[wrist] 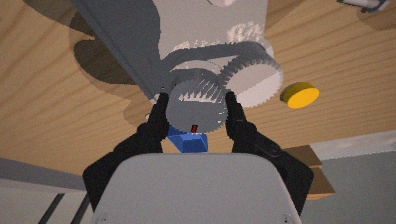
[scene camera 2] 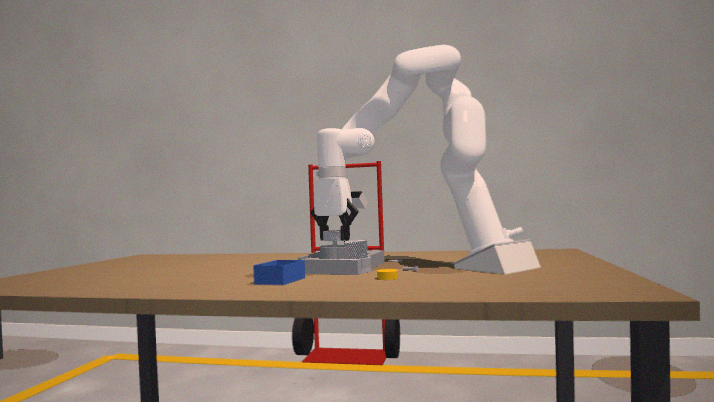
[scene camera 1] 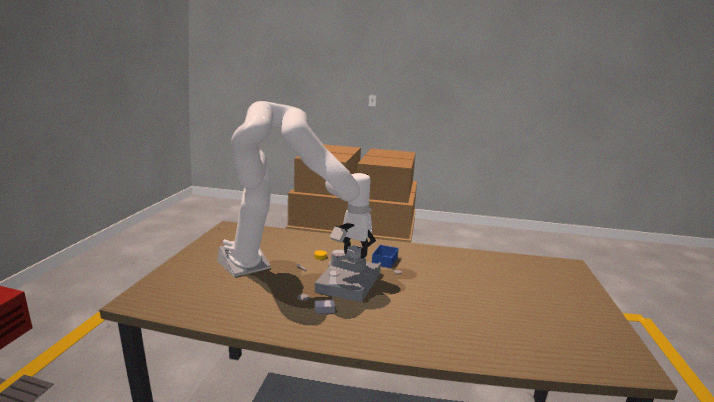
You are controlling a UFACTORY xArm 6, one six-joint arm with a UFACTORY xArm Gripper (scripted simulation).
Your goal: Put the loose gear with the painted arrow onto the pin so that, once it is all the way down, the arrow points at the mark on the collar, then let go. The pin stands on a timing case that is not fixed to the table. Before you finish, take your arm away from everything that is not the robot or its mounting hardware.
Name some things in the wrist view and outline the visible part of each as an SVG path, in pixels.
My gripper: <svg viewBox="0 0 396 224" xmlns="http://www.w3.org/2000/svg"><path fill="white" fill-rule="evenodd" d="M314 173L306 164L286 151L282 151L277 143L259 133L253 123L247 122L241 103L237 103L233 91L228 91L225 96L228 109L228 119L225 120L227 136L234 141L231 153L163 153L161 141L168 136L170 124L165 115L169 96L166 92L161 92L157 103L153 105L148 121L140 124L137 132L116 145L112 152L107 153L84 170L82 177L94 213L90 224L302 224L300 215L311 187Z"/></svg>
A grey timing case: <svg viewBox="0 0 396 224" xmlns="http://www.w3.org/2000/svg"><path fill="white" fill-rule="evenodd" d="M70 0L153 105L157 103L161 92L166 92L170 97L174 87L183 81L191 81L191 79L195 81L197 79L200 79L200 81L205 79L205 82L215 83L214 86L218 86L217 89L222 89L220 93L223 92L223 96L226 96L228 91L233 91L237 103L241 103L243 109L245 107L257 107L258 104L261 105L267 99L270 100L270 97L273 97L274 93L277 93L277 89L280 89L280 85L282 85L283 70L273 59L272 46L264 38L268 0L237 0L227 7L217 7L208 0ZM136 55L144 54L150 58L152 66L148 71L140 71L135 67L133 60Z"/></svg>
A gear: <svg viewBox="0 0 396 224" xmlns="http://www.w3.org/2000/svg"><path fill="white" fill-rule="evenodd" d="M174 87L169 97L165 115L169 124L175 127L176 130L179 129L183 133L187 132L187 134L191 133L192 135L194 133L196 135L198 133L206 134L206 132L210 133L210 131L218 130L217 128L221 128L220 125L223 126L223 123L226 123L228 109L225 96L223 96L223 92L220 93L222 89L217 89L218 86L214 86L214 83L210 84L210 81L205 82L205 79L202 81L200 79L196 81L192 79L191 81L183 81Z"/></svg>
A blue bin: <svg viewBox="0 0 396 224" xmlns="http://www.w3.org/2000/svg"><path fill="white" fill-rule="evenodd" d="M169 126L167 138L181 153L208 152L206 134L187 134L187 132L183 133L179 129L176 130L172 125Z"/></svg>
